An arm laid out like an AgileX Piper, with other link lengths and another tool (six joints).
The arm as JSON. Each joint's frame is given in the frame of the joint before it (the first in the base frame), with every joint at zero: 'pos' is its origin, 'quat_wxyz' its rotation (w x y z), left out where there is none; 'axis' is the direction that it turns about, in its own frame. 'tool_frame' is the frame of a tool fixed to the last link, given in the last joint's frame.
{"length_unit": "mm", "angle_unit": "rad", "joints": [
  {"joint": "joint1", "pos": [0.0, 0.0, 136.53], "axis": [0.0, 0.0, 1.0]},
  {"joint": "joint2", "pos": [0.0, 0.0, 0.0], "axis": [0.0, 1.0, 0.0]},
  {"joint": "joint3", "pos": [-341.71, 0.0, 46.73], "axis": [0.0, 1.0, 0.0]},
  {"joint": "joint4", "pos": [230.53, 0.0, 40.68], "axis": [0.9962, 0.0, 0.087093]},
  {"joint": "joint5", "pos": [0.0, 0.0, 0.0], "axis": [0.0, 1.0, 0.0]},
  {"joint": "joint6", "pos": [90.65, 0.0, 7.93], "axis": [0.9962, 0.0, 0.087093]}
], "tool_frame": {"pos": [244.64, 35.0, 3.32], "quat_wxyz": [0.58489, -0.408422, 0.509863, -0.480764]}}
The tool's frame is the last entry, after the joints.
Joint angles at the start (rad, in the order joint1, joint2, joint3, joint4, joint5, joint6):
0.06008 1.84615 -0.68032 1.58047 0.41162 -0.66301
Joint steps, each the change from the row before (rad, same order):
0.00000 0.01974 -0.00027 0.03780 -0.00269 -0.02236
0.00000 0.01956 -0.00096 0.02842 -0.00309 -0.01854
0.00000 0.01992 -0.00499 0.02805 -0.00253 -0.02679
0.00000 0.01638 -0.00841 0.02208 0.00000 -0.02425
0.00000 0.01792 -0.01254 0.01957 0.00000 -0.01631
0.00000 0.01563 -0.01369 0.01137 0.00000 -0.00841
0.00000 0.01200 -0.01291 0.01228 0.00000 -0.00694
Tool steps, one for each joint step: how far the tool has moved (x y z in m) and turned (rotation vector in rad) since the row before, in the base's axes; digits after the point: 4 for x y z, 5 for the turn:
0.0026 -0.0011 -0.0060 0.00477 0.01094 -0.01669
0.0015 -0.0012 -0.0066 0.00124 0.01155 -0.01178
0.0028 -0.0010 -0.0058 -0.00192 0.00455 -0.00458
0.0038 -0.0001 -0.0035 -0.00099 -0.00155 -0.00026
0.0053 -0.0001 -0.0032 0.00117 -0.00089 -0.00452
0.0052 0.0000 -0.0025 0.00112 -0.00126 -0.00352
0.0056 0.0000 -0.0011 0.00224 -0.00347 -0.00556

